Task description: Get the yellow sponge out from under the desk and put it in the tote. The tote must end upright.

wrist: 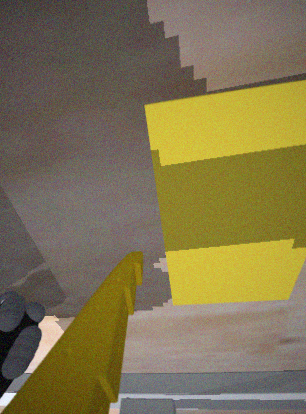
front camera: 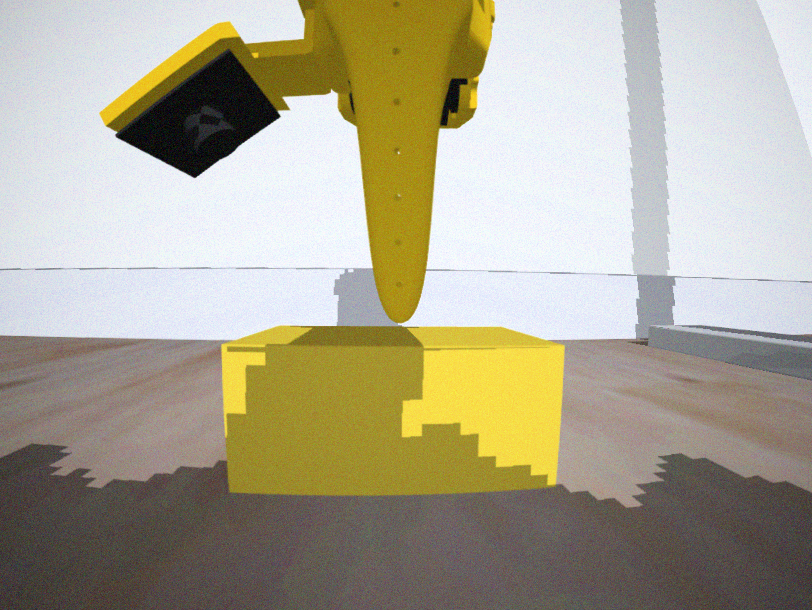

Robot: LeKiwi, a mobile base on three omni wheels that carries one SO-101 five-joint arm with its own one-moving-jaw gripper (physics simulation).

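Places are measured from the arm's base along level axes (x up, y left, z back), in metres.
Pixels of known places: end effector, tool point: [wrist: 142, 263] [front camera: 400, 303].
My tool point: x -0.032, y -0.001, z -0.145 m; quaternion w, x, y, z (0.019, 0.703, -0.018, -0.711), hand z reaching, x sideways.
For each thing: its middle in the pictures, then the offset to it from my tool point. "spot": a spot on its surface instead.
- yellow sponge, body centre: [front camera: 393, 394] [wrist: 222, 204] dx -0.035, dy +0.003, dz -0.039 m
- grey band, surface spot: [wrist: 225, 382] spot: dx -0.045, dy -0.303, dz -0.080 m
The yellow sponge [front camera: 328, 420] [wrist: 230, 200] is a block lying flat on the wooden floor, in the middle of the front view and at the right of the wrist view, partly in shadow. My gripper [front camera: 399, 315] [wrist: 137, 257] is fully open; in the wrist view one notched jaw shows and the other is out of the picture. In the front view the jaw tip hangs just above the line of the sponge's far top edge. In the wrist view the tip is left of the sponge, apart from it. I cannot make out the tote or the desk in either view.
A low grey ledge [front camera: 735, 351] lies on the floor at the right of the front view. A grey band [wrist: 225, 382] crosses the bottom of the wrist view, with a grey block [wrist: 147, 406] below it. A wheel [wrist: 20, 335] shows at the lower left. A pale wall [front camera: 164, 229] stands behind.
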